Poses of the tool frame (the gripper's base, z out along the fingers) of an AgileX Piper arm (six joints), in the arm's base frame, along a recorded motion.
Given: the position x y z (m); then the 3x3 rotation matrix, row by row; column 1 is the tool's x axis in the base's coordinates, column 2 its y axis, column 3 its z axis. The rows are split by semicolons.
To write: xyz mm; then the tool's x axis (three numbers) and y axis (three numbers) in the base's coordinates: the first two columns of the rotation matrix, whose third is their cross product. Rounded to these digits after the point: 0 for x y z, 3 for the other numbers.
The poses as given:
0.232 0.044 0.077; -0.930 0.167 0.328; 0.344 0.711 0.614; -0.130 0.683 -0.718
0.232 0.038 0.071; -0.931 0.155 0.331; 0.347 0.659 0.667; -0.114 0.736 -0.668
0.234 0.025 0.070; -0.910 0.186 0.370; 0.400 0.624 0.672; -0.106 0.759 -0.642
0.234 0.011 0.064; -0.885 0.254 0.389; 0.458 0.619 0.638; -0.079 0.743 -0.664
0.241 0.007 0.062; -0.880 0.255 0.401; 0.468 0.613 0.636; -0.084 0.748 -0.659
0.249 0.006 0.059; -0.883 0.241 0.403; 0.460 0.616 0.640; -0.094 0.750 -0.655
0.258 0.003 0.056; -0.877 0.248 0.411; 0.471 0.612 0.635; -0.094 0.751 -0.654
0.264 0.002 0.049; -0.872 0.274 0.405; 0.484 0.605 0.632; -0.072 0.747 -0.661
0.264 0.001 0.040; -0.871 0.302 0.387; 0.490 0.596 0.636; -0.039 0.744 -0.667
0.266 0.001 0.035; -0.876 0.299 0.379; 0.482 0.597 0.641; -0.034 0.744 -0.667
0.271 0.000 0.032; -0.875 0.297 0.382; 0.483 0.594 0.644; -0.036 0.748 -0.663
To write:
232 44 77 -0.930 0.344 -0.130 0.167 0.711 0.683
232 38 71 -0.931 0.347 -0.114 0.155 0.659 0.736
234 25 70 -0.910 0.400 -0.106 0.186 0.624 0.759
234 11 64 -0.885 0.458 -0.079 0.254 0.619 0.743
241 7 62 -0.880 0.468 -0.084 0.255 0.613 0.748
249 6 59 -0.883 0.460 -0.094 0.241 0.616 0.750
258 3 56 -0.877 0.471 -0.094 0.248 0.612 0.751
264 2 49 -0.872 0.484 -0.072 0.274 0.605 0.747
264 1 40 -0.871 0.490 -0.039 0.302 0.596 0.744
266 1 35 -0.876 0.482 -0.034 0.299 0.597 0.744
271 0 32 -0.875 0.483 -0.036 0.297 0.594 0.748

